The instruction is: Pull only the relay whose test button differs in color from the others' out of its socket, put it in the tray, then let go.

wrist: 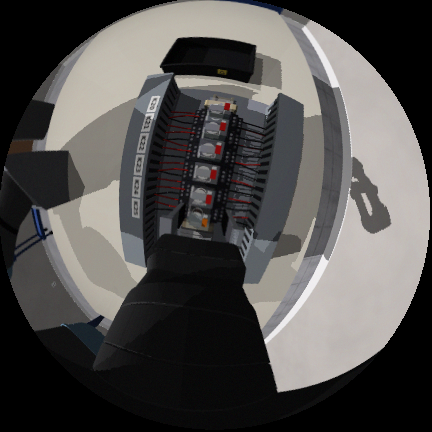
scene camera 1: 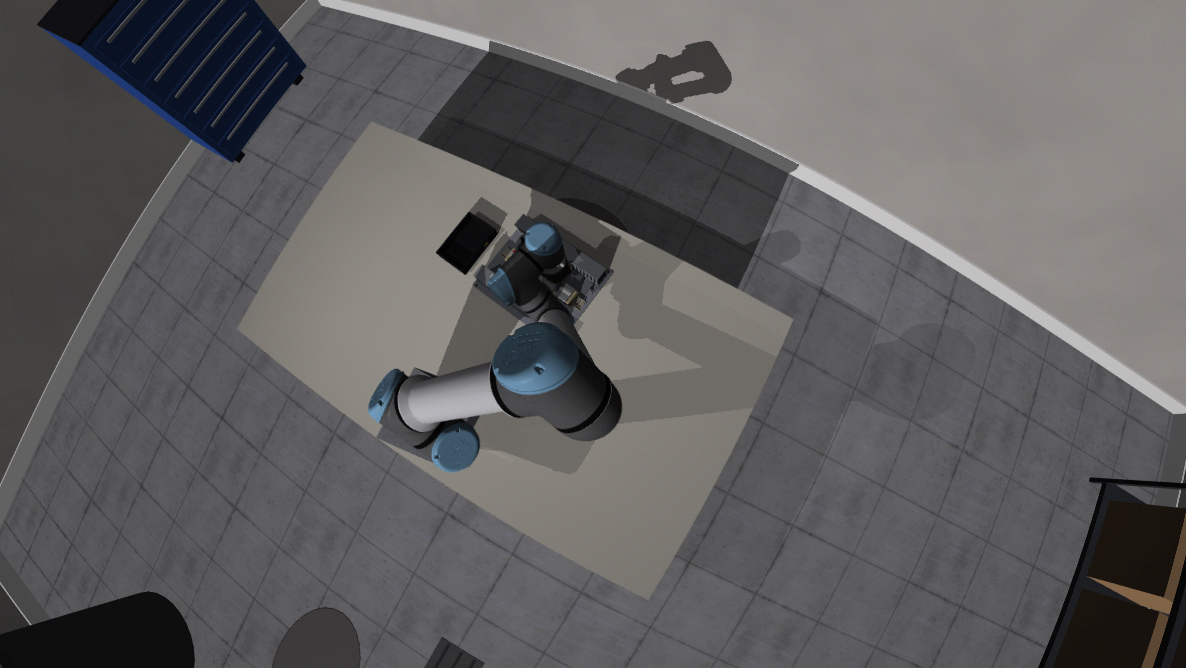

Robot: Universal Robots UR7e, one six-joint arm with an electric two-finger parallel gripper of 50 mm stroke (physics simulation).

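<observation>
In the wrist view, a relay with an orange test button sits in its socket at the near end of the row, beside label K25. Several other relays with red buttons sit in the row beyond it. My gripper is open; its two fingers stand on either side of the orange-button relay, with nothing gripped. Whether the fingertips are level with the relay is hard to tell. The black tray stands past the far end of the row and looks empty. The arm hides the gripper in the scene view.
Grey wire ducts rise on both sides of the relay row, with red and black wires running to the sockets. The panel stands on the beige table. A blue drawer cabinet stands on the floor at the upper left.
</observation>
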